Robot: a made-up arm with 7 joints. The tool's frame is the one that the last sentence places.
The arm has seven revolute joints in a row. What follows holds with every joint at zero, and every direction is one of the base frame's.
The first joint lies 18 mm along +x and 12 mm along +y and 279.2 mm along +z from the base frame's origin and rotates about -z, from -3.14 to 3.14 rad.
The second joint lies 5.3 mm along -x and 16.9 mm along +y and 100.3 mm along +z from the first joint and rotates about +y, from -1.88 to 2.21 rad.
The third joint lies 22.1 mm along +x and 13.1 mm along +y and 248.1 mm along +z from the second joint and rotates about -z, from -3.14 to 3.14 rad.
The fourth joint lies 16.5 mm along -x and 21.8 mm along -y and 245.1 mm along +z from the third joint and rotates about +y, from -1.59 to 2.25 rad.
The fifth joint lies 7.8 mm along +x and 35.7 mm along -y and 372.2 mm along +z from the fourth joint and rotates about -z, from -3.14 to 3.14 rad.
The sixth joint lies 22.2 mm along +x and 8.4 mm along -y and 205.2 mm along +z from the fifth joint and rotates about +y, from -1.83 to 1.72 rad.
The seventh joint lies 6 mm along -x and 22.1 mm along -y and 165.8 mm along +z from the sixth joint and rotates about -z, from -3.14 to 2.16 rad.
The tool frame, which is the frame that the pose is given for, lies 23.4 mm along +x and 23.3 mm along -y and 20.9 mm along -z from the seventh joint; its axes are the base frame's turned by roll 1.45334, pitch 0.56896 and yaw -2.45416 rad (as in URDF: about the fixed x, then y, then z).
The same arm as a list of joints. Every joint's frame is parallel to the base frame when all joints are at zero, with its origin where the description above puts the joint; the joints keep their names.
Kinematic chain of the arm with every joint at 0, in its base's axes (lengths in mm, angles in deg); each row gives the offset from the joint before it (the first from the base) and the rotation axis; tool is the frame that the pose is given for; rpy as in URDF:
joint 1: xyz 18 12 279.2 axis -z
joint 2: xyz -5.3 16.9 100.3 axis +y
joint 3: xyz 22.1 13.1 248.1 axis -z
joint 4: xyz -16.5 -21.8 245.1 axis +y
joint 5: xyz 7.8 -35.7 372.2 axis -z
joint 6: xyz 22.2 -8.4 205.2 axis +y
joint 7: xyz -6 -22.1 165.8 axis -z
tool: xyz 23.4 -23.3 -20.9 rpy 83.27 32.6 -140.61
Joint limits (deg, base to tool): -179.91..179.91 -107.72..126.62 -179.91..179.91 -91.1..128.92 -179.91..179.91 -104.85..98.55 -179.91..123.76

